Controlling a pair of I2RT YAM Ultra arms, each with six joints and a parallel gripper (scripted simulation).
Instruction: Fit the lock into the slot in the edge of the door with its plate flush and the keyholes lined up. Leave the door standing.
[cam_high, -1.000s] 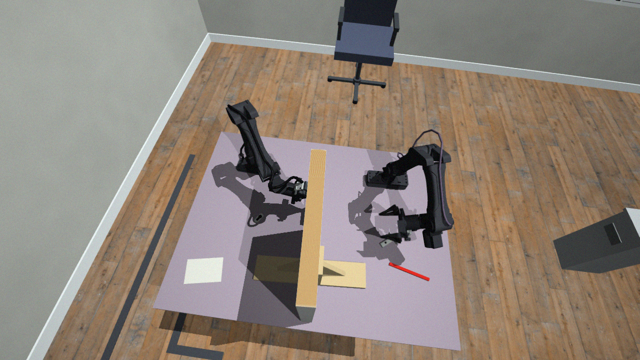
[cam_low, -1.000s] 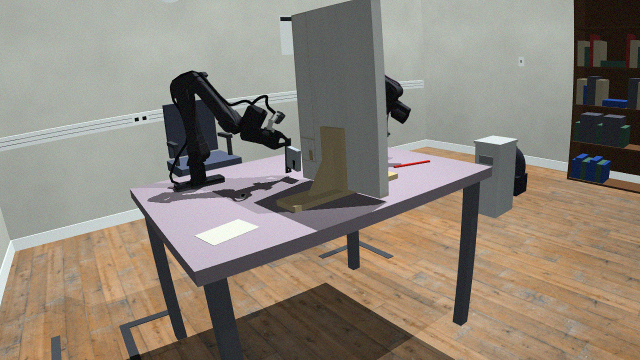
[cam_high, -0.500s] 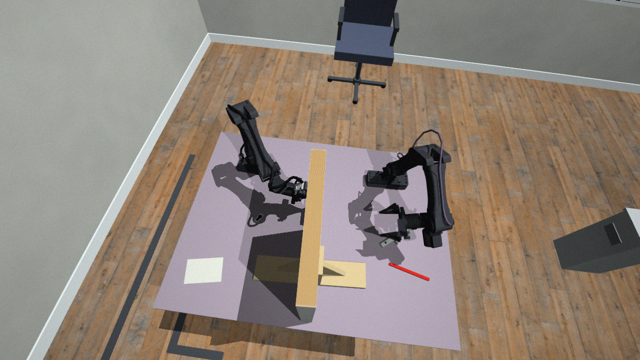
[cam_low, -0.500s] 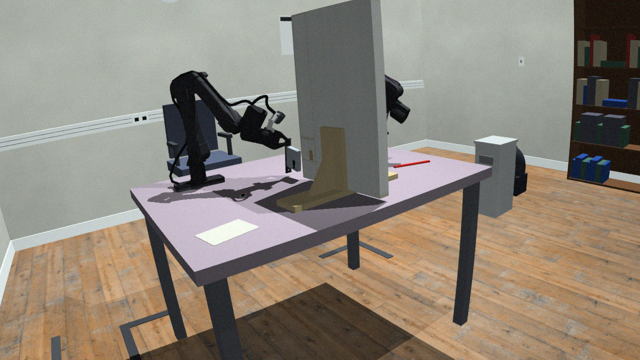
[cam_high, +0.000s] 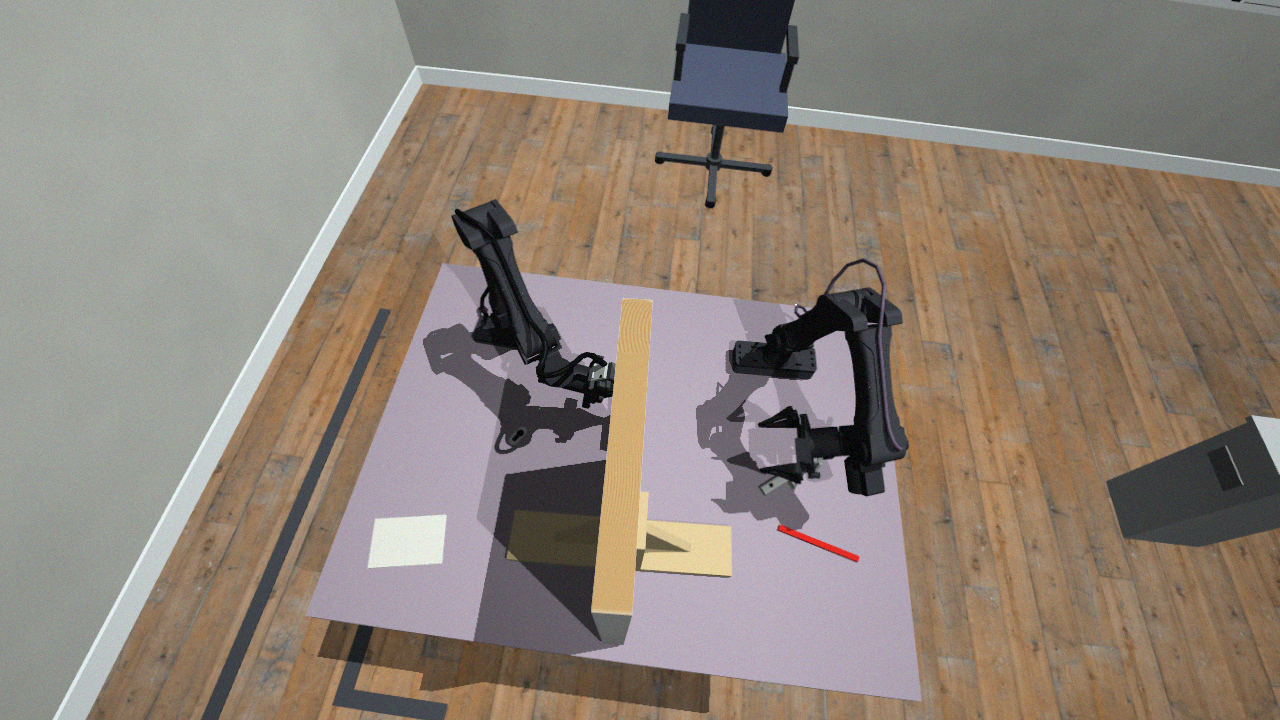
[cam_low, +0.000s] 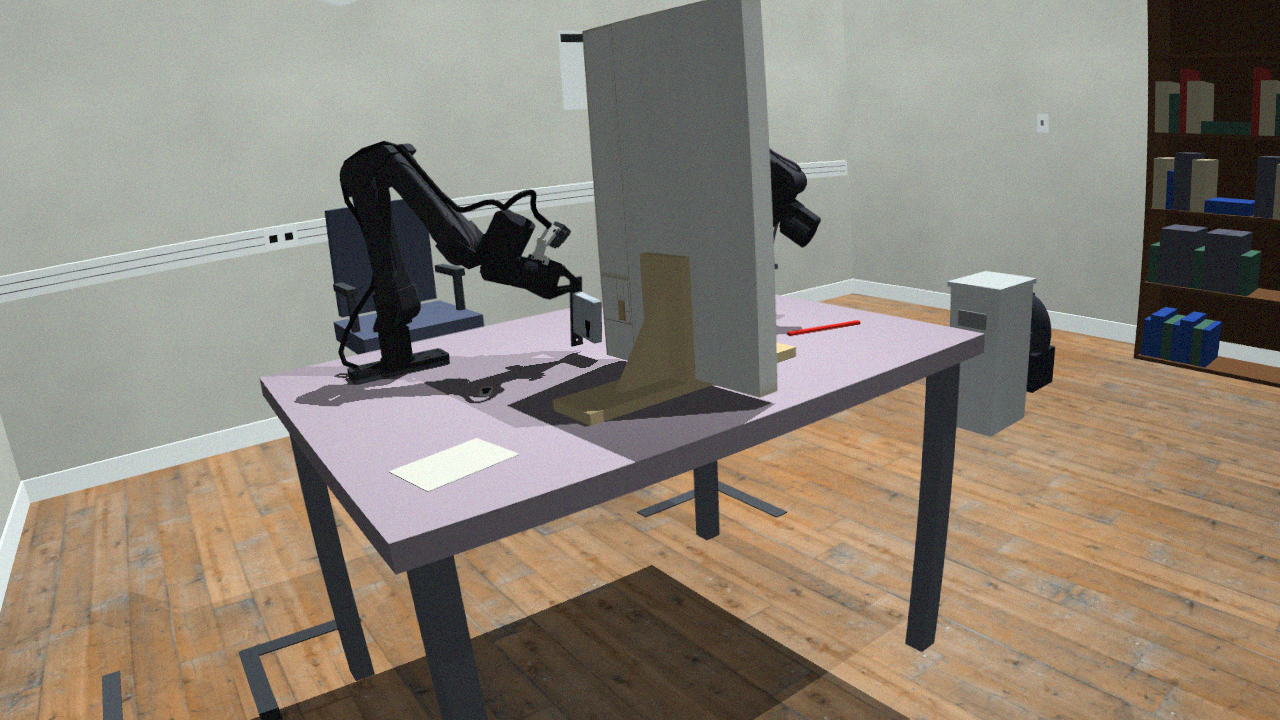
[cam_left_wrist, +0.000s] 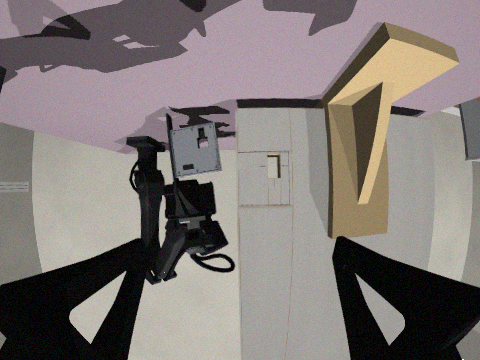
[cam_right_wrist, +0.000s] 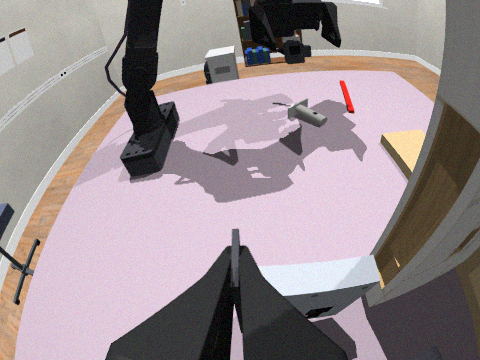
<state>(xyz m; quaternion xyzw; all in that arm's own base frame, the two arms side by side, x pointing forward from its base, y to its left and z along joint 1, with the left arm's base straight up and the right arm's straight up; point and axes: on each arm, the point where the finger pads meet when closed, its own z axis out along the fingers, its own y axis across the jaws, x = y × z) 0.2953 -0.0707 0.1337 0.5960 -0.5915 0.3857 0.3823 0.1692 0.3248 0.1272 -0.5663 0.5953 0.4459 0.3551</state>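
My right hand is 3 cm short of the lock and 6 cm above it. From my right hand the other things lie so: red rod (24 cm ahead, 43 cm to the left, 13 cm below); then cylinder piece (12 cm ahead, 35 cm to the left, 13 cm below); then keyhole plate (8 cm ahead, 25 cm to the right, 14 cm below).
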